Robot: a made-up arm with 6 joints. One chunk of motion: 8 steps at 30 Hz.
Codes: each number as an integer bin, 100 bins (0 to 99) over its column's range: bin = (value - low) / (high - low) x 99, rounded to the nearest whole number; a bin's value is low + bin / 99 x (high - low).
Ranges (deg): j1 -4..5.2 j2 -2.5..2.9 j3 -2..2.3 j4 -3.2..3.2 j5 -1.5..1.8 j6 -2.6..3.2
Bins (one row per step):
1: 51 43 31 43 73 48
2: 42 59 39 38 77 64
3: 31 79 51 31 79 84
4: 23 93 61 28 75 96
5: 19 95 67 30 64 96
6: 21 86 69 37 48 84
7: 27 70 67 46 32 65
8: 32 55 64 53 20 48
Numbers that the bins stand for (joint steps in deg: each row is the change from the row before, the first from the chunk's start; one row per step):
1: 0.739 -0.155 -0.654 -0.420 0.933 0.212
2: -0.097 0.718 -0.306 -0.743 1.067 1.149
3: -1.119 1.809 0.215 -1.196 1.133 2.321
4: -1.863 2.573 0.649 -1.390 1.000 3.024
5: -2.234 2.682 0.910 -1.261 0.633 3.024
6: -2.048 2.191 0.997 -0.808 0.100 2.321
7: -1.491 1.318 0.910 -0.226 -0.433 1.208
8: -1.026 0.500 0.780 0.226 -0.833 0.212

